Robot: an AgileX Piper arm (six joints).
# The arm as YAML. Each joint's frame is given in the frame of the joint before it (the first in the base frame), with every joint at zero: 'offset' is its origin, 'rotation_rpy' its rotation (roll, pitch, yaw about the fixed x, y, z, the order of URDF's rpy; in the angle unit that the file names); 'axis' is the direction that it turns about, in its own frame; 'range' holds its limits. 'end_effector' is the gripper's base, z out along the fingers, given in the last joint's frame.
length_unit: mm
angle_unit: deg
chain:
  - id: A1
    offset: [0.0, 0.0, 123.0]
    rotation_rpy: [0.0, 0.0, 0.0]
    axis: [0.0, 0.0, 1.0]
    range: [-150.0, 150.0]
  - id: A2
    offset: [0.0, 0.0, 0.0]
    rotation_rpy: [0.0, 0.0, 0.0]
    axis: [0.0, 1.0, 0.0]
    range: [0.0, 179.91]
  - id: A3
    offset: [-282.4, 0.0, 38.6]
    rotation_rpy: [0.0, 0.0, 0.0]
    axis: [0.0, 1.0, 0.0]
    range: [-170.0, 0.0]
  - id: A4
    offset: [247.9, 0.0, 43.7]
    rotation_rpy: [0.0, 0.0, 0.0]
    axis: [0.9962, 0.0, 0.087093]
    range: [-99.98, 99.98]
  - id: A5
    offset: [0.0, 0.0, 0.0]
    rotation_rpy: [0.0, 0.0, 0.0]
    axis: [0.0, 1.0, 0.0]
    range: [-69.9, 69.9]
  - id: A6
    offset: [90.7, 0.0, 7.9]
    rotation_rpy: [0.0, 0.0, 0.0]
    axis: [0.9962, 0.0, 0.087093]
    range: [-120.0, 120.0]
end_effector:
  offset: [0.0, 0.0, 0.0]
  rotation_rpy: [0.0, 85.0, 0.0]
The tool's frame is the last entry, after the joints.
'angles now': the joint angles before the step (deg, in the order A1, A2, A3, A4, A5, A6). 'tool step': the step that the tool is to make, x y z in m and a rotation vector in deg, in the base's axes. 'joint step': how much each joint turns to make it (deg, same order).
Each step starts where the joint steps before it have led.
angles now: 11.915, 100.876, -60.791, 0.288, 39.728, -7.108
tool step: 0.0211, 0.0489, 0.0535, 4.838, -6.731, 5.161
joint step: 6.219, -0.045, -12.255, 3.445, 4.559, -0.507
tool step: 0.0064, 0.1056, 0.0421, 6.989, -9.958, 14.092
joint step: 13.108, 5.510, -15.492, 3.699, -1.787, -2.665
